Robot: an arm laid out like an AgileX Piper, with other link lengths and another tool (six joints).
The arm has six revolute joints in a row. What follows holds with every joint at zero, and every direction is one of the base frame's.
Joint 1 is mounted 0.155 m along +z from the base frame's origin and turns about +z.
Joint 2 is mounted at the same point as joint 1 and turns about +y.
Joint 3 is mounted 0.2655 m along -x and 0.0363 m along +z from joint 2 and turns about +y.
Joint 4 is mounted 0.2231 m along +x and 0.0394 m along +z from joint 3 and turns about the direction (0.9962, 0, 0.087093).
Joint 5 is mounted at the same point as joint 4 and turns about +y.
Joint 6 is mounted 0.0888 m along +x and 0.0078 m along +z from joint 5 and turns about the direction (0.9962, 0, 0.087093).
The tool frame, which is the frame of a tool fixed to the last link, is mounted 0.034 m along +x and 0.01 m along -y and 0.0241 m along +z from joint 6; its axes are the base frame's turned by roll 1.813, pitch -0.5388 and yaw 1.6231 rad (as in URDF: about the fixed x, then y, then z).
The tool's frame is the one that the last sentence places.
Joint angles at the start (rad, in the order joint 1, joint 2, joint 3, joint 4, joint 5, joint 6):
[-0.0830 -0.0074 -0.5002 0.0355 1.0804 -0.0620]
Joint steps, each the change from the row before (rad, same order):
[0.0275 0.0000 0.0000 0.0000 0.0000 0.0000]
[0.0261 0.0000 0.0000 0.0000 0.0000 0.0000]
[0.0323 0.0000 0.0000 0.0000 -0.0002 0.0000]
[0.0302 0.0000 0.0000 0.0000 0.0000 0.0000]
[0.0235 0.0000 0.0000 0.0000 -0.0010 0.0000]
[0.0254 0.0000 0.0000 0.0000 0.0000 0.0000]
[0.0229 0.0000 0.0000 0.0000 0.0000 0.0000]
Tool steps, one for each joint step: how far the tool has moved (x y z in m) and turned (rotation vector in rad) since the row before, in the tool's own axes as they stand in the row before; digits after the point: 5 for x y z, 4 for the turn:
[0.00078 -0.00028 0.00025 0.0119 0.0156 -0.0192]
[0.00074 -0.00027 0.00024 0.0113 0.0148 -0.0182]
[0.00092 -0.00031 0.00028 0.0138 0.0185 -0.0226]
[0.00085 -0.00031 0.00027 0.0131 0.0172 -0.0211]
[0.00072 -0.00014 0.00016 0.0093 0.0138 -0.0166]
[0.00072 -0.00026 0.00023 0.0110 0.0145 -0.0177]
[0.00065 -0.00023 0.00021 0.0099 0.0130 -0.0160]

